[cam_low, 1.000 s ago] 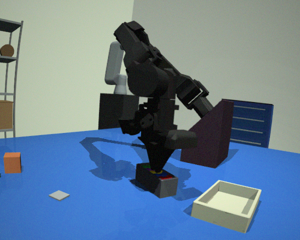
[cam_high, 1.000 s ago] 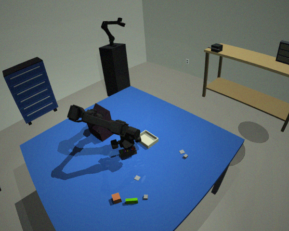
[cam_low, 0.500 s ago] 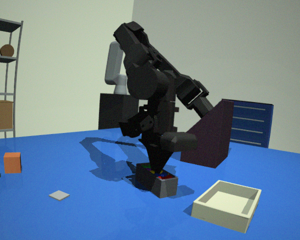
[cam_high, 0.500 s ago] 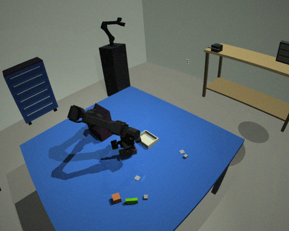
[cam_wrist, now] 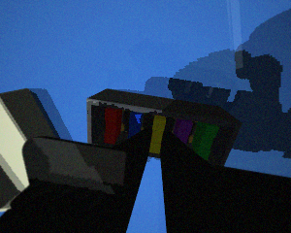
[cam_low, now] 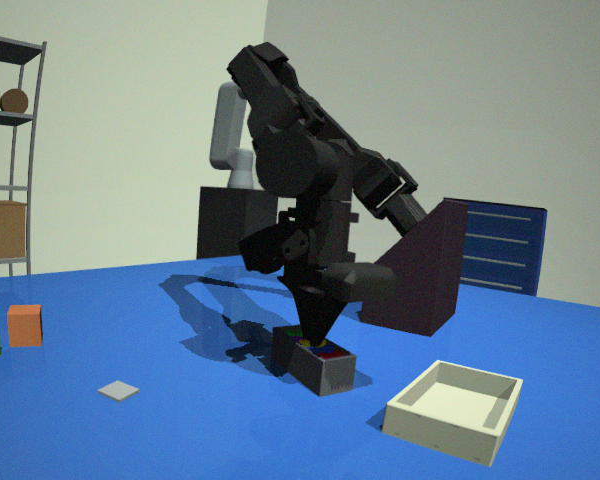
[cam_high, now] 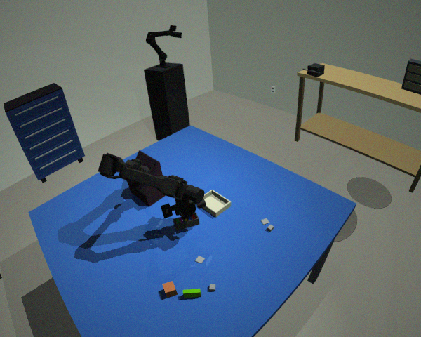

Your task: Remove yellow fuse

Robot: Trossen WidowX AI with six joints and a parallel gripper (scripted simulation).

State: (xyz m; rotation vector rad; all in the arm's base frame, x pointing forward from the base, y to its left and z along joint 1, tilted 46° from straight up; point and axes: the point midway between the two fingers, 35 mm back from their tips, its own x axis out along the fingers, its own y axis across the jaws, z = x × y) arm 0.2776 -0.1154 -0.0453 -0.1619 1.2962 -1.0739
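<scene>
My gripper tip is now 10 mm to the right of the blue fuse, 10 mm short of it and 10 mm above it. From my gripper tip the other things lie so: purple fuse (20 mm to the right, 10 mm below, 10 mm behind); then yellow fuse (10 mm below); then red fuse (30 mm to the left, 20 mm ahead, 10 mm below).
</scene>
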